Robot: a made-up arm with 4 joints.
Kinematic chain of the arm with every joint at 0, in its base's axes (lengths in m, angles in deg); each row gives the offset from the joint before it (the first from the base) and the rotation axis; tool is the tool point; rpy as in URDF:
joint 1: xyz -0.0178 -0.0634 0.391 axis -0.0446 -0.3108 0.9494
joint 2: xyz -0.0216 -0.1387 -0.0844 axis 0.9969 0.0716 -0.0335
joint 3: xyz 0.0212 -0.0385 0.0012 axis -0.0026 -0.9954 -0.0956
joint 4: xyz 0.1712 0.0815 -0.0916 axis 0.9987 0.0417 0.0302
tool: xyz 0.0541 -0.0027 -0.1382 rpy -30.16 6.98 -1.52
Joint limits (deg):
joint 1: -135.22..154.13
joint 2: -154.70..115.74
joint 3: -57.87..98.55
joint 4: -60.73..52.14
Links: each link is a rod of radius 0.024 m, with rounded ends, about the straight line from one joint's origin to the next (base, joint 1, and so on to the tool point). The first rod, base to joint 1, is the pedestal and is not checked.
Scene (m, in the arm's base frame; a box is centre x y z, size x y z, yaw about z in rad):
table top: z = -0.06
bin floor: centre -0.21 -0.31 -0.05 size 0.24 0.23 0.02 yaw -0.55
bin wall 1: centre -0.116 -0.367 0 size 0.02 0.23 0.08 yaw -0.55
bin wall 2: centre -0.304 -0.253 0 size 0.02 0.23 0.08 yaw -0.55
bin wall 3: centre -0.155 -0.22 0 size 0.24 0.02 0.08 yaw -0.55
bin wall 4: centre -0.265 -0.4 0 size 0.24 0.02 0.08 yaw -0.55
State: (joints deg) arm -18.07 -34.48 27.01 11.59
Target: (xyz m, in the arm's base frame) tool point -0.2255 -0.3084 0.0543
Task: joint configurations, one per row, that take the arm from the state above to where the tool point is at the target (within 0.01 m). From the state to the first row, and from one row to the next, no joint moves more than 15 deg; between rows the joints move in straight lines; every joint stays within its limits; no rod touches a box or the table.
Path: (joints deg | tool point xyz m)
1: -32.56 -36.50 22.33 10.16 | 0.1234 -0.3381 0.1391
2: -47.05 -38.51 17.64 8.74 | 0.0096 -0.3636 0.1154
3: -61.54 -40.53 12.96 7.31 | -0.1108 -0.3540 0.1054
4: -76.03 -42.55 8.28 5.88 | -0.2255 -0.3084 0.1098
5: -67.44 -43.66 -2.19 7.38 | -0.2246 -0.3076 0.0852
6: -58.86 -44.77 -12.66 8.87 | -0.2248 -0.3073 0.0667
7: -50.27 -45.88 -23.12 10.36 | -0.2255 -0.3084 0.0543

